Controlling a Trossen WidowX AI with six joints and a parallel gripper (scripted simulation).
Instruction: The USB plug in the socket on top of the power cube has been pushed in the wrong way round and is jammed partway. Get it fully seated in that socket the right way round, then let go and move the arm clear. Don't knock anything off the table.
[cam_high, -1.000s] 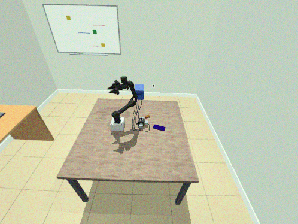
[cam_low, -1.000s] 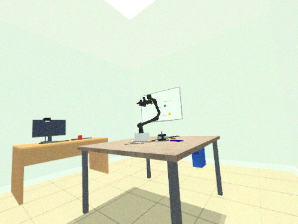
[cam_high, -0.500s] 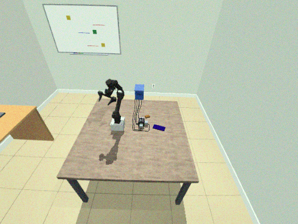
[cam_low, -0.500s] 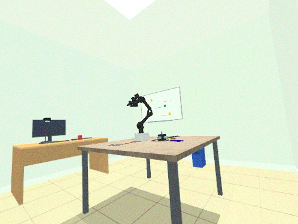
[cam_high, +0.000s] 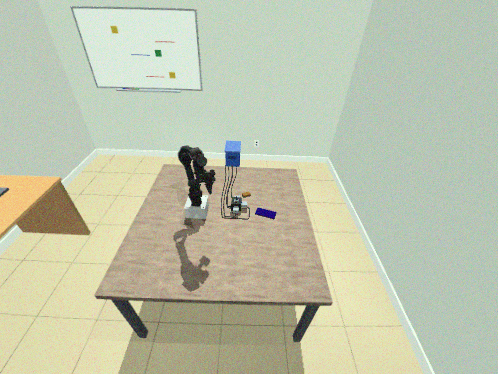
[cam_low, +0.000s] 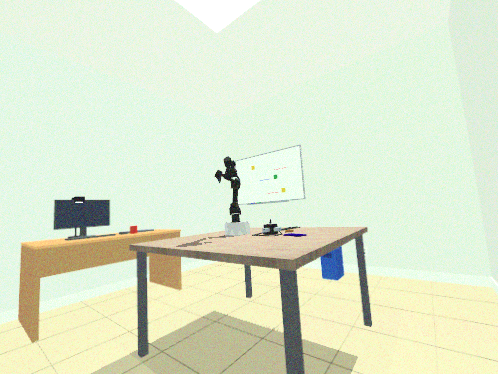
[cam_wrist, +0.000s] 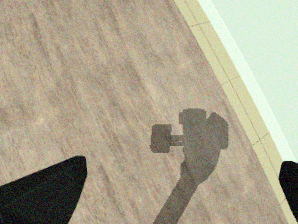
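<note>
The metal USB plug is 320 mm to the left of my gripper tip, 280 mm below it and 130 mm ahead of it. Round my gripper tip: purple flat object: 370 mm below, 360 mm ahead, 290 mm to the left.
</note>
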